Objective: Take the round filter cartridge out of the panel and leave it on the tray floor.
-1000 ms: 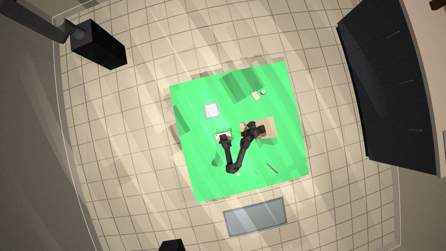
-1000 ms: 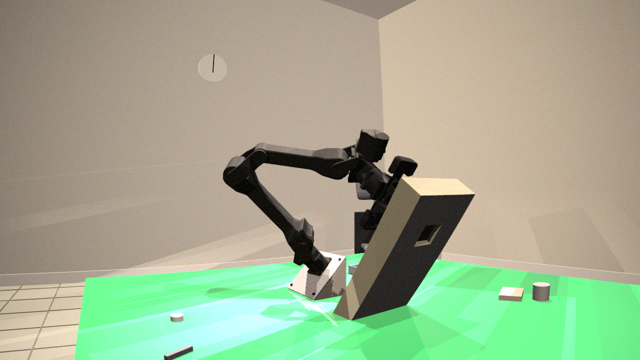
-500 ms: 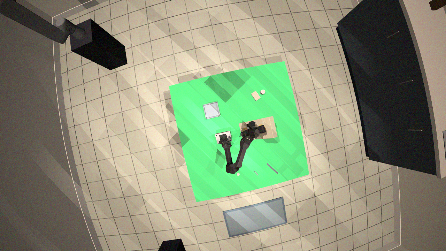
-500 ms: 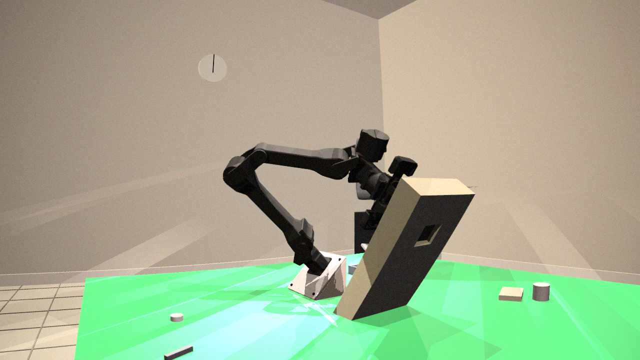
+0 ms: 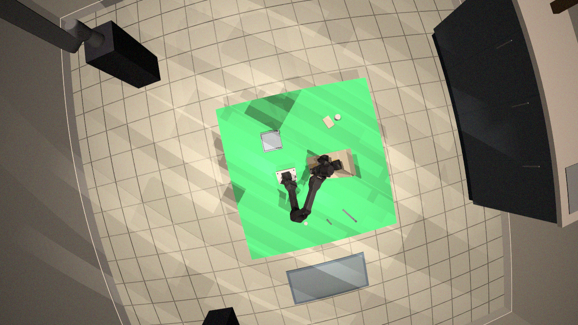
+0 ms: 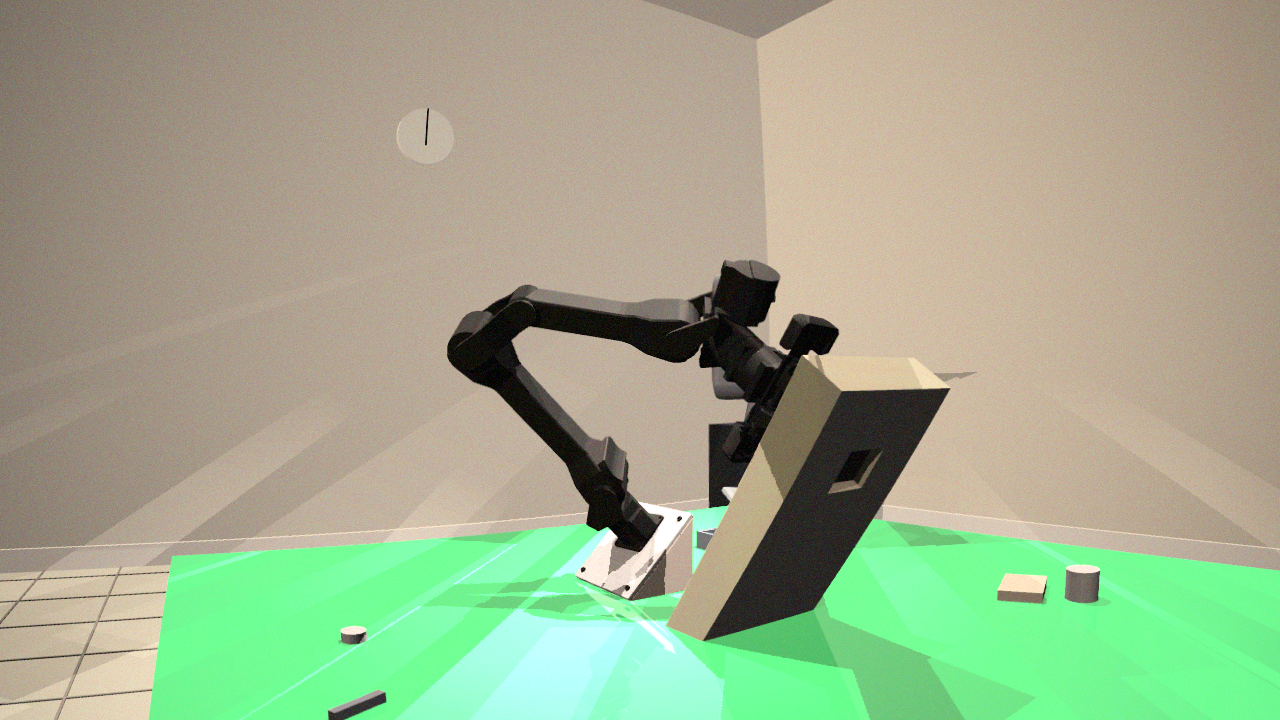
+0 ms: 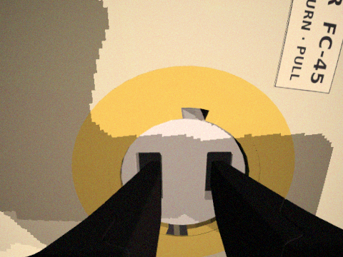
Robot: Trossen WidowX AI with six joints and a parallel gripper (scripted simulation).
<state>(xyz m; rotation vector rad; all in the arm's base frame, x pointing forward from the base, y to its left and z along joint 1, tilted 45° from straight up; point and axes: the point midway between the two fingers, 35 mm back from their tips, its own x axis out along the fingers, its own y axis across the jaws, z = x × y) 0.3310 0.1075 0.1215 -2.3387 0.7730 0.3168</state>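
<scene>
My gripper tip is now 10 mm short of the round white filter cartridge and 10 mm above it. Also, from my gripper tip: beige block 90 mm ahead, 330 mm to the left, 220 mm below; small white cylinder 160 mm ahead, 350 mm to the left, 210 mm below; tan service panel 40 mm behind, 80 mm below.
</scene>
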